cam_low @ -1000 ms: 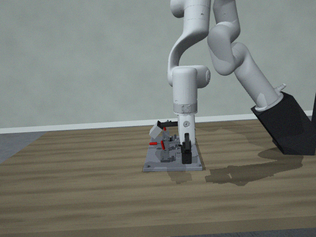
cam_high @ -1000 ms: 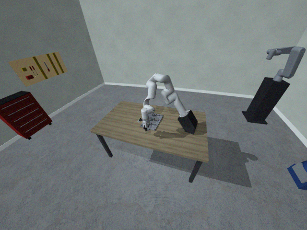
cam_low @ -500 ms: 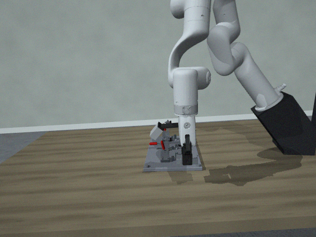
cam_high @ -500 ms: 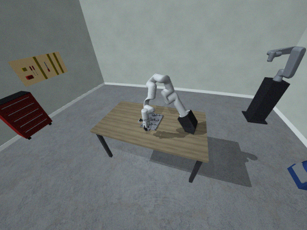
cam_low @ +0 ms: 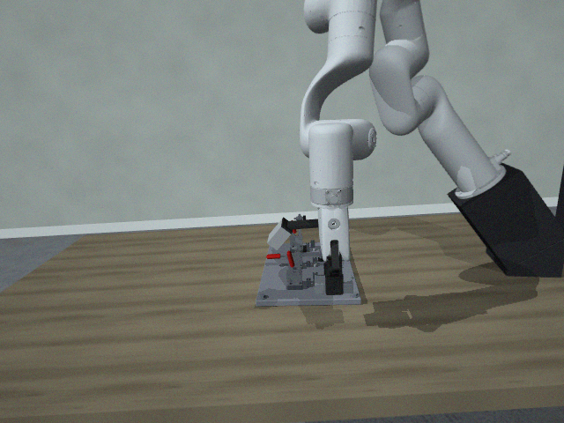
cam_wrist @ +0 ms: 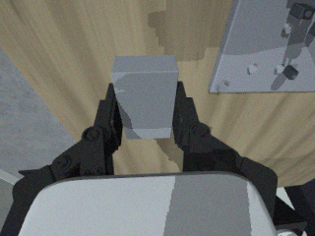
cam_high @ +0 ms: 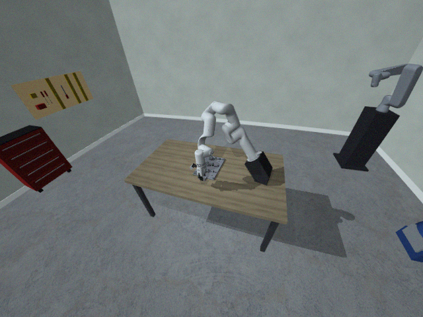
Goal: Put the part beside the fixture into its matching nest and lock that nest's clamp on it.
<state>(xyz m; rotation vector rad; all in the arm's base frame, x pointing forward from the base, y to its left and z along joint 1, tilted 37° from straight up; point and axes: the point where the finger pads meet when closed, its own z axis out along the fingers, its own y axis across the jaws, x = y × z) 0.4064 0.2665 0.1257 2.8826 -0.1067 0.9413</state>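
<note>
Now: hand 20 mm short of the grey fixture plate, 270 mm to the left of it and 100 mm above it. Also, from my hand: flat grey block 10 mm below.
</note>
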